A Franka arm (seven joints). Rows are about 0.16 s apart.
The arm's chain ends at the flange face. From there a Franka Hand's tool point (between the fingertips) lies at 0.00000 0.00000 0.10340 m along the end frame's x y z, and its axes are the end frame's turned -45 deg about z.
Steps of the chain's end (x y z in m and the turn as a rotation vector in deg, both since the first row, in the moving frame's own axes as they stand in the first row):
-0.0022 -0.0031 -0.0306 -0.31 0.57 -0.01
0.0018 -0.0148 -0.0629 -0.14 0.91 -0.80
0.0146 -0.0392 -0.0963 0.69 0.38 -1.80
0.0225 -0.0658 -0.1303 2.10 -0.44 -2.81
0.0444 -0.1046 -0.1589 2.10 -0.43 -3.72
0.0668 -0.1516 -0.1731 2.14 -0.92 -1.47
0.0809 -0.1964 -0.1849 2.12 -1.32 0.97
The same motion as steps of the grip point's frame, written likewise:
0.0010 -0.0026 -0.0306 -0.62 0.18 -0.01
0.0127 -0.0079 -0.0629 -0.74 0.54 -0.80
0.0394 -0.0178 -0.0963 0.22 0.76 -1.80
0.0645 -0.0339 -0.1304 1.80 1.17 -2.81
0.1074 -0.0459 -0.1590 1.79 1.18 -3.72
0.1559 -0.0639 -0.1732 2.16 0.86 -1.47
0.1971 -0.0861 -0.1850 2.43 0.57 0.97

